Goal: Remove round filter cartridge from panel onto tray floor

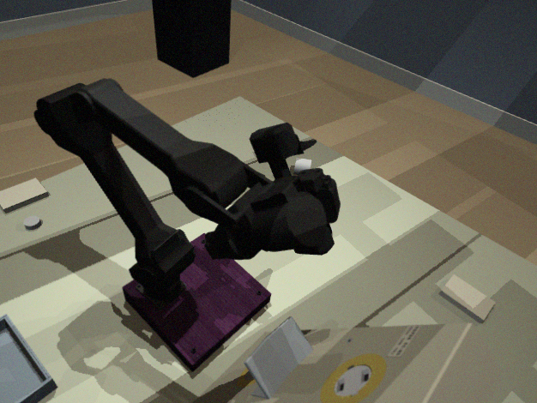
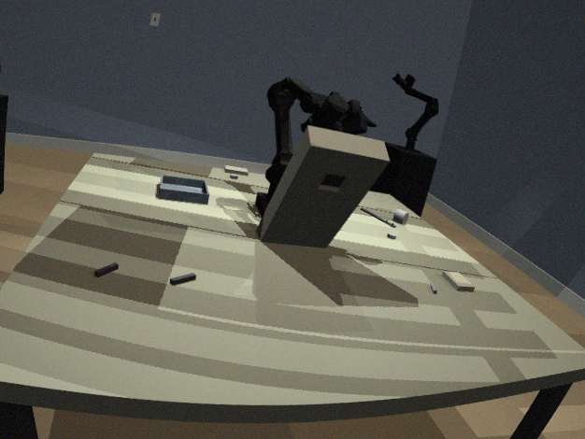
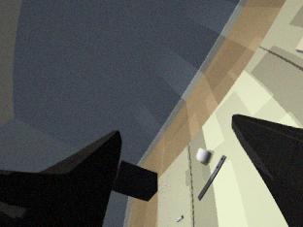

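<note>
The round grey filter cartridge is 220 mm to the right of my gripper tip, 200 mm ahead of it and 60 mm below it. Round my gripper tip: grey tray: 480 mm to the right, 290 mm below, 240 mm behind; grey wedge-like flap: 210 mm to the right, 150 mm below, 110 mm ahead; sloping service panel: 220 mm to the right, 160 mm ahead, 140 mm below.
</note>
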